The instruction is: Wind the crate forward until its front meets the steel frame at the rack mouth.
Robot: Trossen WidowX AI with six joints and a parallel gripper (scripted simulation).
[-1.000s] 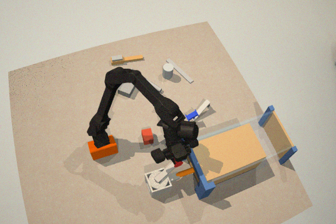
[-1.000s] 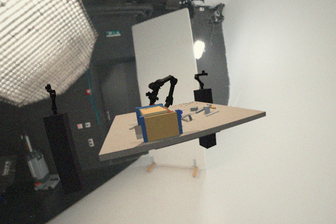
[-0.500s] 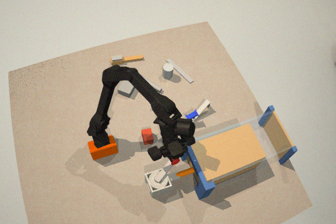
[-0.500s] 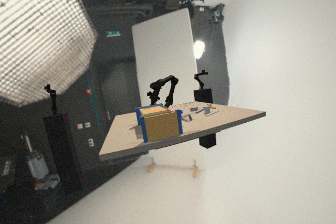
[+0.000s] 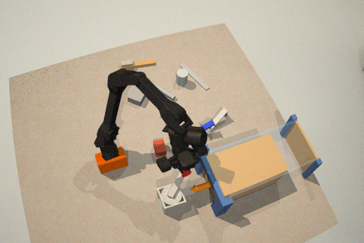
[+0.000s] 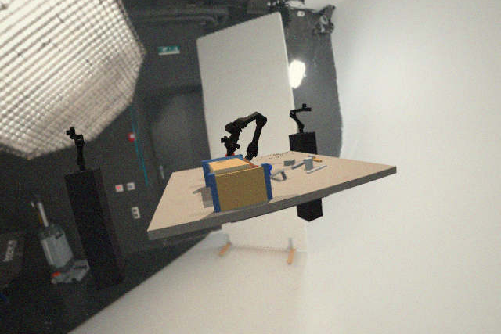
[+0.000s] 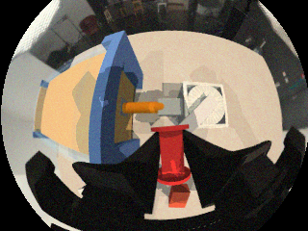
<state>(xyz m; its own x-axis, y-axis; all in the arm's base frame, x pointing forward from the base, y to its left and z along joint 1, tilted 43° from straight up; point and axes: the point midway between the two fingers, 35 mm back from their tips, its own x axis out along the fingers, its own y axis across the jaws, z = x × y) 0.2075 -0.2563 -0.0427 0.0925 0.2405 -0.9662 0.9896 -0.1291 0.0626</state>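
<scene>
My gripper tip is now 2 cm to the right of the red knob and 1 cm above it. From my gripper tip the other things lie so: hand winch: 11 cm below, 10 cm behind, 5 cm to the right; blue steel frame: 8 cm ahead, 6 cm to the right, 4 cm below; red-knobbed winch handle: 4 cm below, 3 cm behind.
</scene>
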